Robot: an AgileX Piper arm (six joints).
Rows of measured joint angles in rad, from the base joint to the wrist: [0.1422, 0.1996, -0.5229, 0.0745, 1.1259, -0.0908]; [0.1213, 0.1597, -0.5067, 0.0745, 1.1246, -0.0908]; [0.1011, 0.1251, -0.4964, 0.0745, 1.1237, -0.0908]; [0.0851, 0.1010, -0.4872, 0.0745, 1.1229, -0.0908]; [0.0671, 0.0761, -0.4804, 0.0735, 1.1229, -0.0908]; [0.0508, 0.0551, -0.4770, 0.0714, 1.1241, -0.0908]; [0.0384, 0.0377, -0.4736, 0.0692, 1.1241, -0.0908]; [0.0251, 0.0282, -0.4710, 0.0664, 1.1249, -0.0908]
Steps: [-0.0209, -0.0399, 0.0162, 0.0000, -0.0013, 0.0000]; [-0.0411, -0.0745, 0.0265, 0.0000, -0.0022, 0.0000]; [-0.0571, -0.0986, 0.0357, 0.0000, -0.0030, 0.0000]; [-0.0751, -0.1235, 0.0425, -0.0010, -0.0030, 0.0000]; [-0.0914, -0.1445, 0.0459, -0.0031, -0.0018, 0.0000]; [-0.1038, -0.1619, 0.0493, -0.0053, -0.0018, 0.0000]; [-0.1171, -0.1714, 0.0519, -0.0081, -0.0010, 0.0000]
